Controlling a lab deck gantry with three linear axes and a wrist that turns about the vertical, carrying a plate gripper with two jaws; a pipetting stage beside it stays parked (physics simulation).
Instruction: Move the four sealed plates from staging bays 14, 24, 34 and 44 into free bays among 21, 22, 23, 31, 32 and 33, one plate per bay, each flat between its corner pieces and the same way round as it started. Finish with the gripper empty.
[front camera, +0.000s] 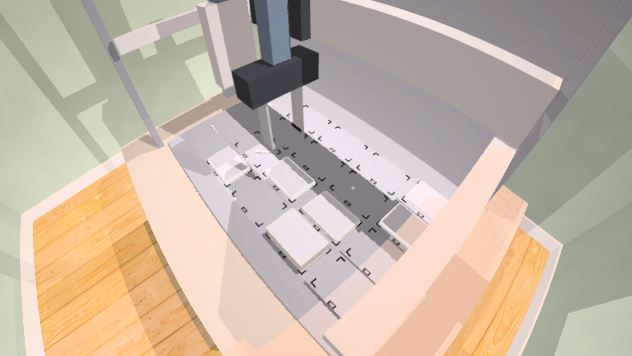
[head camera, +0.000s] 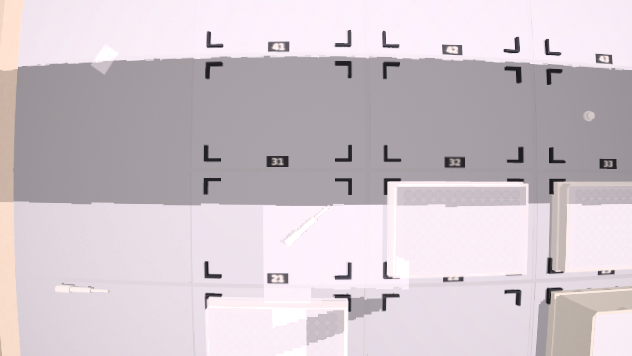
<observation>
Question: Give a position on a bay 32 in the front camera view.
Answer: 322, 163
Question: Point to the gripper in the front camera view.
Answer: At 284, 136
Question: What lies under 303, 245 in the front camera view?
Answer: A tall pale box.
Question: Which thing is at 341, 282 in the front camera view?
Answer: A bay 14.
</observation>
